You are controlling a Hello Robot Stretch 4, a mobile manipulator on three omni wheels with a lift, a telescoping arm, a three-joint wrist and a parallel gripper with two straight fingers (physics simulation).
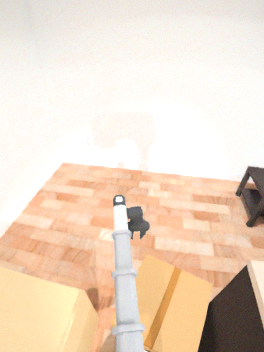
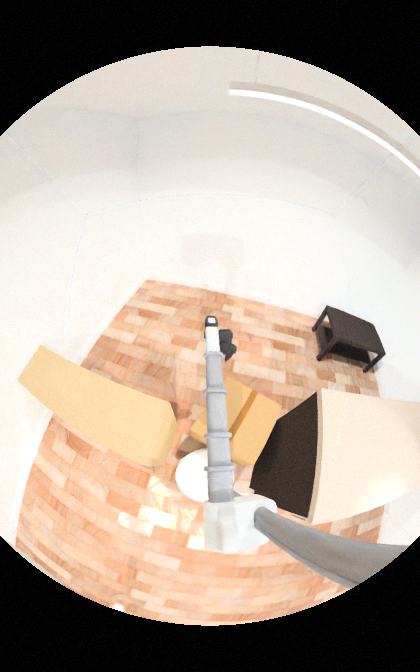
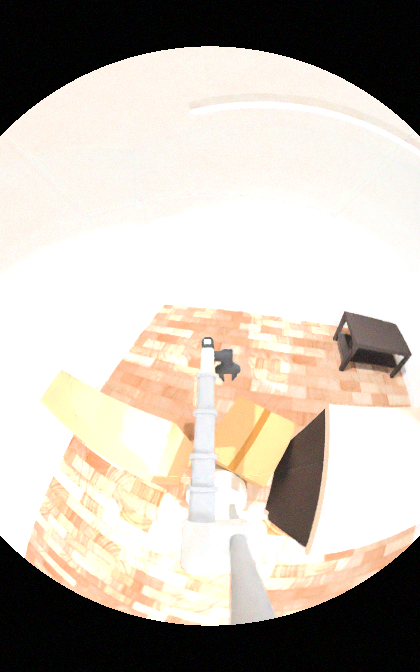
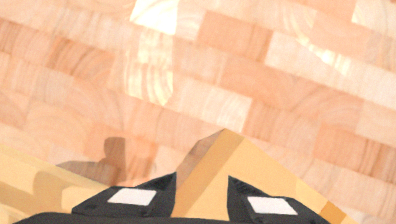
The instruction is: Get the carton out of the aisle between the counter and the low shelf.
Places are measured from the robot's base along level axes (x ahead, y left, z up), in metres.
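Pixels of known places: gripper, between the fingertips: (image 1: 136, 238) (image 4: 201, 189).
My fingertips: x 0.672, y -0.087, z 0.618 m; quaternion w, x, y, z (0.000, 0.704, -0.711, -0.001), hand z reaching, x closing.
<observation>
Behind a point stands the place of what it marks.
The carton (image 1: 190, 300) {x 0.366, y -0.372, z 0.379 m} (image 2: 260, 425) (image 3: 272, 440) (image 4: 265, 175) {x 0.624, y -0.209, z 0.379 m}, tan with a darker tape strip, sits turned at an angle on the floor between the counter (image 1: 232, 310) {x 0.235, y -0.461, z 0.637 m} (image 2: 370, 450) (image 3: 370, 470) and the low yellow shelf (image 1: 35, 310) {x 0.338, y 0.426, z 0.583 m} (image 2: 105, 415) (image 3: 120, 430) (image 4: 25, 172) {x 0.494, y 0.573, z 0.052 m}. It is close beside the counter's dark side; whether they touch I cannot tell. My arm hides part of it. My gripper (image 1: 138, 237) {x 0.672, y -0.087, z 0.618 m} (image 2: 229, 357) (image 3: 229, 379) (image 4: 201, 189) {x 0.672, y -0.087, z 0.618 m} is open and empty, in the air near the carton's far corner.
A small dark table (image 1: 259, 175) {x 1.393, y -1.561, z 0.423 m} (image 2: 350, 325) (image 3: 375, 335) stands at the far right, beyond the counter. My round white base (image 2: 192, 475) (image 3: 232, 487) is close to the carton's near side. White walls bound the wooden floor at the far end and left.
</observation>
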